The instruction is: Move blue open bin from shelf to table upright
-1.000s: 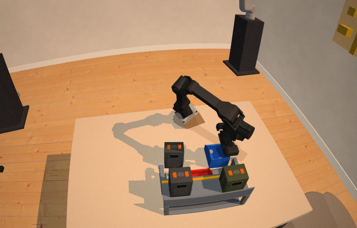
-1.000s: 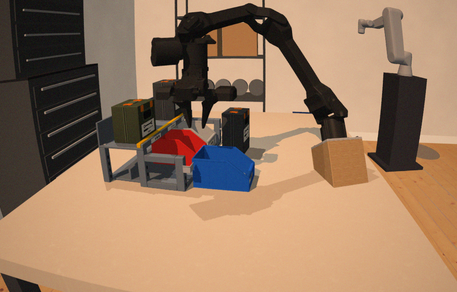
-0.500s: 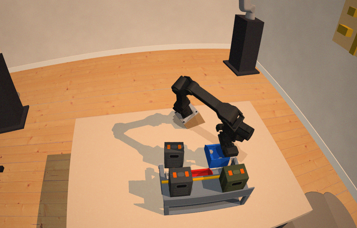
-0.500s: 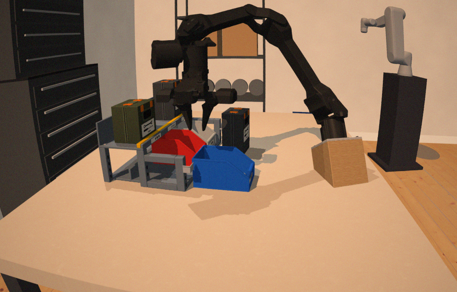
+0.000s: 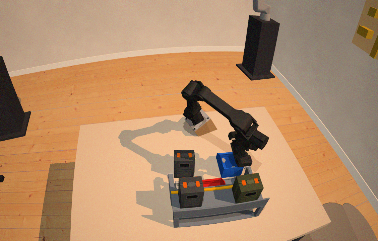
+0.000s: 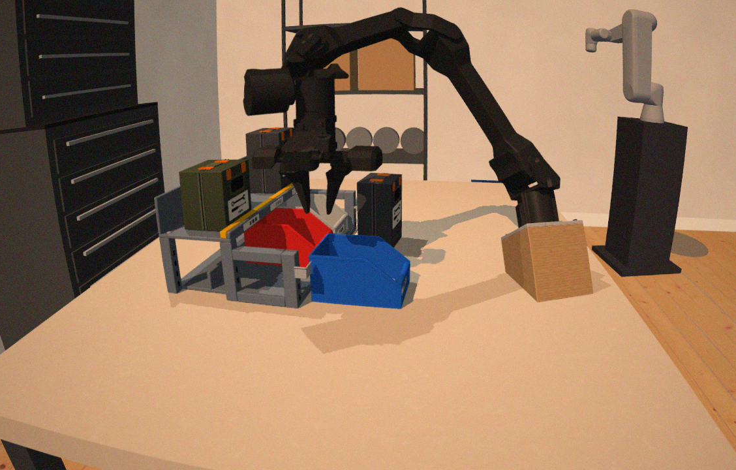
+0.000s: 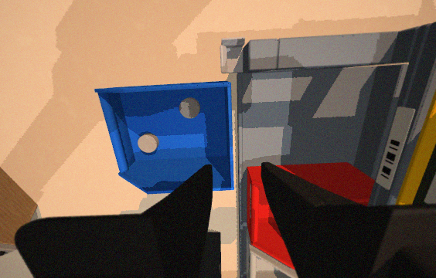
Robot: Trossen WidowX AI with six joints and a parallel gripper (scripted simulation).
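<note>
Right now the blue open bin is 120 mm below my hand, 60 mm behind it and 10 mm to the left of it. From my hand the other things lie so: red bin (130 mm to the right, 110 mm below, 70 mm ahead); then yellow rail (140 mm to the right, 100 mm ahead, 50 mm below); then green case (170 mm ahead, 40 mm to the right, 10 mm below).
</note>
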